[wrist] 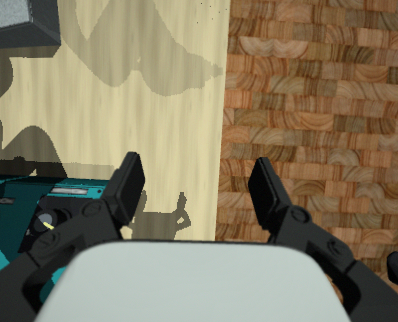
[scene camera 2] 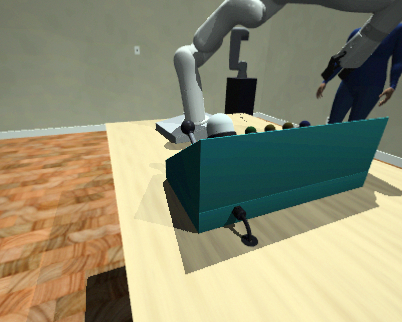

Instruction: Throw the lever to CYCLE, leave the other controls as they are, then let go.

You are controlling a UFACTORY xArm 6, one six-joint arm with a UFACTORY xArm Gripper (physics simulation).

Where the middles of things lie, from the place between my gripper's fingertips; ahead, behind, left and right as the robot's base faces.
Right now the teal console [scene camera 2: 227, 178] is 140 mm ahead of my hand, 460 mm to the right of it and 160 mm below it.
